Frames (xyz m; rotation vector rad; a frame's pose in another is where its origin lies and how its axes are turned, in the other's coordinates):
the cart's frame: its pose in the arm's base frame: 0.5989 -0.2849 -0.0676 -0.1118 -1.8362 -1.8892
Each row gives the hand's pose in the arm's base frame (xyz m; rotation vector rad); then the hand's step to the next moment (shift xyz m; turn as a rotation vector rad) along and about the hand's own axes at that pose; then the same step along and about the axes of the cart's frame.
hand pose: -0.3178 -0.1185 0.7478 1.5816 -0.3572 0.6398
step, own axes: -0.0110 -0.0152 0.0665 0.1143 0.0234 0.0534
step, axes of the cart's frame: 0.0002 -0.0151 -0.0674 -0.0309 0.1122 -0.0540
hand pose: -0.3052 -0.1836 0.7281 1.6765 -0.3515 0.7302
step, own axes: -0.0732 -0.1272 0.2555 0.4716 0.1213 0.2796
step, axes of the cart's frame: -0.0787 -0.1242 -0.2554 -0.1051 0.4739 -0.2822
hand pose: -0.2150 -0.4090 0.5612 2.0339 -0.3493 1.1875
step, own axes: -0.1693 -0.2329 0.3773 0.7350 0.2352 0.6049
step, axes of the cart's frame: -0.3471 -0.2225 -0.2351 -0.2016 0.7399 -0.6110
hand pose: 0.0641 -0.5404 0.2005 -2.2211 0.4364 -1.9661
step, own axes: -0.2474 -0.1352 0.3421 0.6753 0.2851 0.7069
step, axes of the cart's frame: -0.4323 -0.0814 0.0550 -0.3013 0.6966 -0.6790
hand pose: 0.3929 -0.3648 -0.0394 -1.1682 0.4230 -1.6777
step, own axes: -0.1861 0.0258 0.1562 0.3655 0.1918 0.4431
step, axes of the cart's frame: -0.2013 0.0327 0.1346 -0.2243 0.4066 -0.3887
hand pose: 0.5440 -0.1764 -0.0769 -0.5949 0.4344 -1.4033
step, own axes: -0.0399 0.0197 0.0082 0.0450 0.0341 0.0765
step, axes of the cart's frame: -0.0288 -0.0001 0.0349 -0.0433 0.0686 -0.0496
